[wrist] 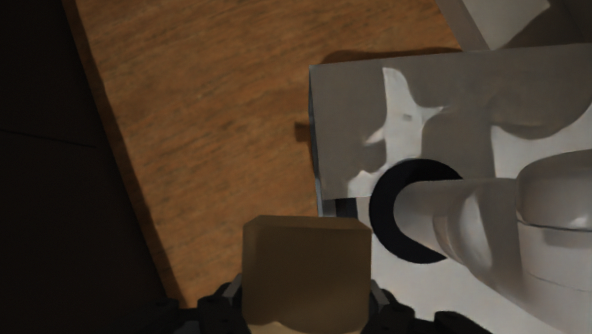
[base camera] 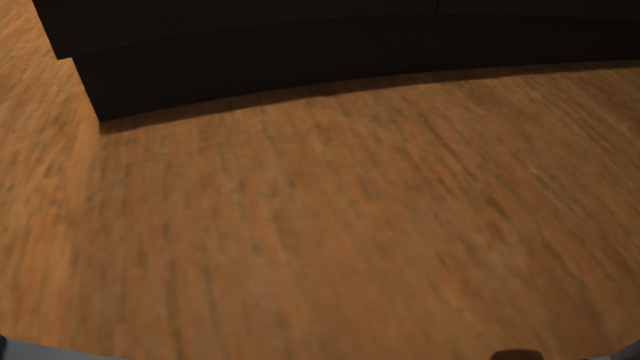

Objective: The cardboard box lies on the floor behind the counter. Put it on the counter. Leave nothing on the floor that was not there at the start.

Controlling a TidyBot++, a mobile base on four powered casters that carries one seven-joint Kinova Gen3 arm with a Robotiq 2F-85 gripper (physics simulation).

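Where they show: gripper, fingertip midpoint: (wrist: 305, 294); arm's base at its link origin: (wrist: 423, 211).
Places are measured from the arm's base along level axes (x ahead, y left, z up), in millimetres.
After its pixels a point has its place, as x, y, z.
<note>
The brown cardboard box (wrist: 306, 275) {177, -14, 313} is at the bottom middle of the wrist view, held between the two fingers of my gripper (wrist: 305, 294) {179, 4, 288}, which is shut on it. The box is above the floor, beside my base's edge. The dark counter (base camera: 300, 50) {676, 33, -322} (wrist: 60, 200) {648, -68, -76} runs across the top of the base camera view and down the left side of the wrist view. Its top does not show clearly. The box and the gripper do not show in the base camera view.
My white base (wrist: 345, 115) {101, -161, -14} with the arm's lower part (wrist: 470, 220) {38, -13, 202} fills the right of the wrist view. A pale, open-looking object (wrist: 505, 20) {-405, -448, -297} stands at the top right, past the base's edge. Wooden floor (base camera: 320, 210) {380, -8, -397} (wrist: 200, 125) {472, -262, -397} lies between base and counter. The counter's lower corner is at left in the base camera view.
</note>
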